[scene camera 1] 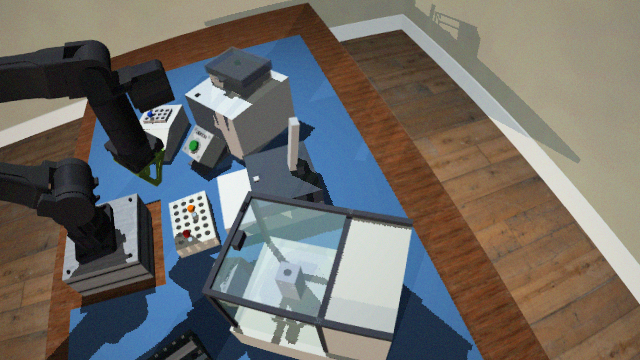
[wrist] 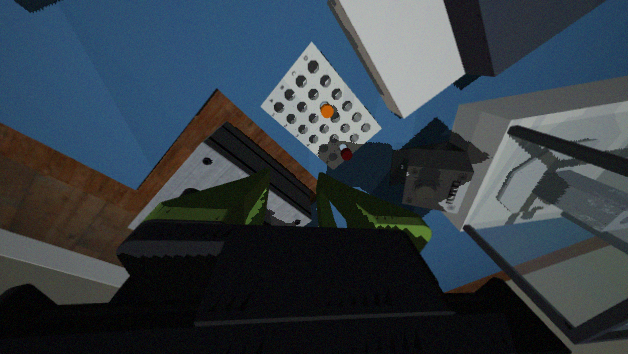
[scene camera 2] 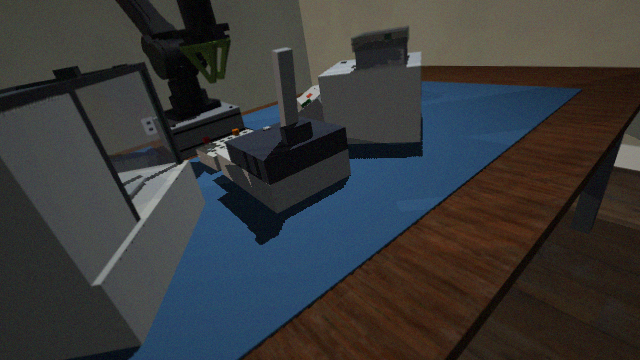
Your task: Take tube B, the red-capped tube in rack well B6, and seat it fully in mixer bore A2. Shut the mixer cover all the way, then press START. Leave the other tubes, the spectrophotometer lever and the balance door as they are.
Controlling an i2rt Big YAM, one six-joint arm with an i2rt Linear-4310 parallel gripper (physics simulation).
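Observation:
Red-capped tube B stands in an end well of the white rack; in the wrist view that end is in shadow. An orange-capped tube stands nearer the rack's middle. My gripper has green fingers, partly open and empty, raised above the table and apart from the rack. A large white box carries a smoky cover, standing raised. The green button is on a small panel.
A white block with a blue-capped tube stands partly behind my arm. A dark grey device has an upright white lever. The glass balance and arm base flank the rack.

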